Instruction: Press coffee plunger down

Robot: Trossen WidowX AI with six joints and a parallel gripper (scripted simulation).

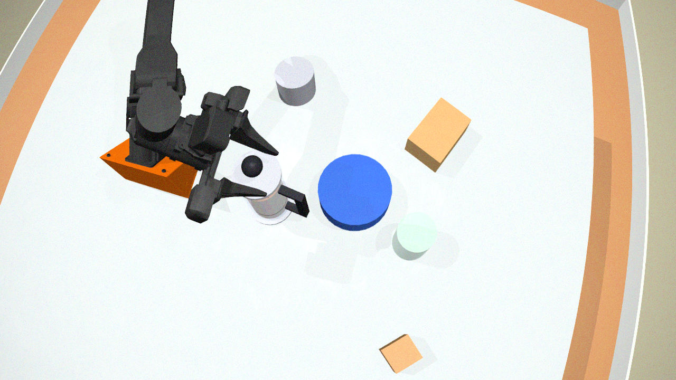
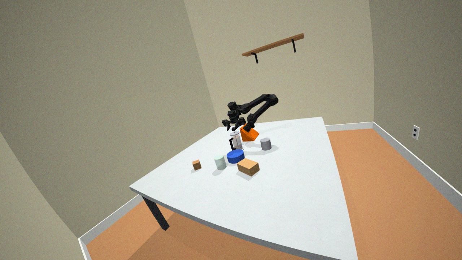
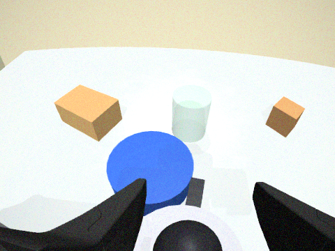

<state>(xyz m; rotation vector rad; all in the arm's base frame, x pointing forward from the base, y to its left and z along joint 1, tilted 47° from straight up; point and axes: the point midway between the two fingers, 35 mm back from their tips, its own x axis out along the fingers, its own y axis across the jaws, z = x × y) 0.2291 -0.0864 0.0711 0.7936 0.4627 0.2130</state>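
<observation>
Right now the coffee press is 90 mm below my gripper tip and 20 mm behind it. Also, from my gripper tip: blue disc: 160 mm below, 110 mm ahead, 50 mm to the left; grey cylinder: 230 mm to the left, 140 mm below, 50 mm behind; pale green cylinder: 220 mm ahead, 140 mm below, 10 mm to the right.
</observation>
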